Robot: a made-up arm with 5 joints.
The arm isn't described. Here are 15 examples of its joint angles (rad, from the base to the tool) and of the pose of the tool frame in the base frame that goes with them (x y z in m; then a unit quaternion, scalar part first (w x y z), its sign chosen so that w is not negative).
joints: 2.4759 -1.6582 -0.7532 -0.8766 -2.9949
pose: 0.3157 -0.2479 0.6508 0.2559 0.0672 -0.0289 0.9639
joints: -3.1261 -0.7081 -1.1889 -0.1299 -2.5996
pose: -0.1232 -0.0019 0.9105 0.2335 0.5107 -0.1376 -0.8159
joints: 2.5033 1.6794 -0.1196 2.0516 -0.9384
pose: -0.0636 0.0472 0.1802 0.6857 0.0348 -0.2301 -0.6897
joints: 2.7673 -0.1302 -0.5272 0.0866 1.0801
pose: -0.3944 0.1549 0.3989 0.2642 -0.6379 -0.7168 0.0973
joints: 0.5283 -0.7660 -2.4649 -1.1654 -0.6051
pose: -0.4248 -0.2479 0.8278 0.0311 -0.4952 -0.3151 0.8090
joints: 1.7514 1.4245 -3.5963 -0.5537 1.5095
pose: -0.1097 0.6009 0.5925 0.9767 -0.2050 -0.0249 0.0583
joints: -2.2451 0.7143 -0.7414 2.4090 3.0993
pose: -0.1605 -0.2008 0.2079 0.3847 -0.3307 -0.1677 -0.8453
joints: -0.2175 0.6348 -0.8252 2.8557 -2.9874
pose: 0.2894 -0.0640 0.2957 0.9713 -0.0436 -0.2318 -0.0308
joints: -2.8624 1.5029 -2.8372 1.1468 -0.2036
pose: -0.8405 -0.2409 0.0533 0.0935 0.2380 -0.9667 0.0035
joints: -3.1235 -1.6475 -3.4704 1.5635 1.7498
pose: 0.8356 0.0151 0.1584 0.6206 0.1561 0.1328 0.7568
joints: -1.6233 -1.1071 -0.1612 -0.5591 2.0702
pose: -0.0035 -0.0665 0.5888 0.1755 0.1664 0.5877 -0.7721
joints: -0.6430 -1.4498 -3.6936 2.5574 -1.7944
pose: -0.5486 0.4110 0.3223 0.9027 0.2300 0.1493 0.3316
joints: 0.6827 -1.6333 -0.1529 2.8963 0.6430
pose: -0.1700 -0.1383 0.2566 0.3243 0.8497 0.0169 -0.4154
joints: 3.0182 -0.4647 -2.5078 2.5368 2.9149
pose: -0.0100 0.0012 0.8787 0.0376 -0.9751 -0.0504 0.2128
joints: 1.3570 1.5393 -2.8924 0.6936 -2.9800
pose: 0.1927 0.8874 0.1119 0.2349 -0.5324 0.7821 0.2229
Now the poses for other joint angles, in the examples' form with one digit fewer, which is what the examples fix.
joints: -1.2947 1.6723 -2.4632 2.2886 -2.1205
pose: 0.154 -0.544 -0.184 0.674 -0.671 -0.294 -0.093
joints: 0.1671 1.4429 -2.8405 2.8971 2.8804
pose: 0.621 0.105 0.097 0.681 0.156 -0.715 -0.032
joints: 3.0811 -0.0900 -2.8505 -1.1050 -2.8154
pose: 0.130 -0.008 0.969 0.119 -0.429 0.084 -0.892
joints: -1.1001 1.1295 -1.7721 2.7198 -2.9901
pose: 0.227 -0.446 0.098 0.767 -0.297 -0.411 -0.394
